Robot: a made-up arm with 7 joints.
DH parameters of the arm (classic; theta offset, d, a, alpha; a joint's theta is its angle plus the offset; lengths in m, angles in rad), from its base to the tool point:
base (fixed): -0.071 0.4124 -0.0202 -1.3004
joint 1: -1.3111 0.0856 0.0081 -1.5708
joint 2: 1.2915 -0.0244 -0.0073 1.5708
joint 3: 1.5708 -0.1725 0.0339 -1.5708
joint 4: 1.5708 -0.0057 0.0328 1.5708
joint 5: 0 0.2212 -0.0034 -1.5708
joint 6: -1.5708 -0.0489 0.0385 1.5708
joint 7: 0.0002 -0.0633 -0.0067 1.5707
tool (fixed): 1.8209 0.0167 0 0
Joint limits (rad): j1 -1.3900..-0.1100 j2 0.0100..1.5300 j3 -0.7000..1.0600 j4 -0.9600..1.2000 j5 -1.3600..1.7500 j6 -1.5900..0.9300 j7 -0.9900..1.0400
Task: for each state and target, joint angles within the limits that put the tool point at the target. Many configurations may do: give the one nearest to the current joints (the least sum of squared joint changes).
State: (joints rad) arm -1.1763 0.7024 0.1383 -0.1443 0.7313 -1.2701 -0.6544
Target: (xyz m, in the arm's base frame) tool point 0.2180 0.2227 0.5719
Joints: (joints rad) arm -0.7544 0.4456 0.7529 -0.5886 0.6876 -1.3083 -0.7307
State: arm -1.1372 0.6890 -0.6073 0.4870 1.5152 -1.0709 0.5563
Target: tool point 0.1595 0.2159 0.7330
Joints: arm -1.3817 1.0084 0.2993 -0.2861 1.7500 -0.7215 0.4380
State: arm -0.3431 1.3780 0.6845 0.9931 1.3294 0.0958 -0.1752
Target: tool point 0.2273 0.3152 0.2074
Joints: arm -0.6802 0.5310 0.3153 0.6739 1.2568 0.5147 -0.3107
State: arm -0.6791 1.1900 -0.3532 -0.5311 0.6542 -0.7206 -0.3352
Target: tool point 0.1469 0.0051 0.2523
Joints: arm -0.3195 1.2620 -0.7000 -0.8866 0.5249 -0.8073 -0.3326
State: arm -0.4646 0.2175 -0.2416 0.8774 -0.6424 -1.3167 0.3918
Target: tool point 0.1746 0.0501 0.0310
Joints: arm -0.3661 0.1995 -0.2788 1.0648 -0.6016 -1.2371 0.3950
